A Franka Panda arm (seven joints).
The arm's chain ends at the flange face. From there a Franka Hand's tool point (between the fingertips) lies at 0.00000 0.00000 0.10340 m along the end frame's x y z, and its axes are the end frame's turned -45 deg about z.
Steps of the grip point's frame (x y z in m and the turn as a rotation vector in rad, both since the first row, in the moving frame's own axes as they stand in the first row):
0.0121 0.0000 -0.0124 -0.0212 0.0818 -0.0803
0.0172 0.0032 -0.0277 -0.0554 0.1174 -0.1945
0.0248 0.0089 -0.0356 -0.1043 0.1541 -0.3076
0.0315 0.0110 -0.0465 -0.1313 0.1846 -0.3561
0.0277 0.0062 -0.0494 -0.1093 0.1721 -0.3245
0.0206 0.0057 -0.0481 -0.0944 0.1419 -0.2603
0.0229 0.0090 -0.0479 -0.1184 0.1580 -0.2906
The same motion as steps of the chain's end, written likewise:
0.0012 -0.0038 -0.0120 0.0429 0.0728 -0.0803
0.0023 -0.0042 -0.0268 0.0438 0.1222 -0.1945
0.0059 -0.0048 -0.0338 0.0352 0.1827 -0.3076
0.0083 -0.0067 -0.0439 0.0377 0.2234 -0.3561
0.0046 -0.0074 -0.0473 0.0444 0.1990 -0.3245
0.0020 -0.0049 -0.0466 0.0336 0.1671 -0.2603
0.0032 -0.0041 -0.0459 0.0280 0.1954 -0.2906

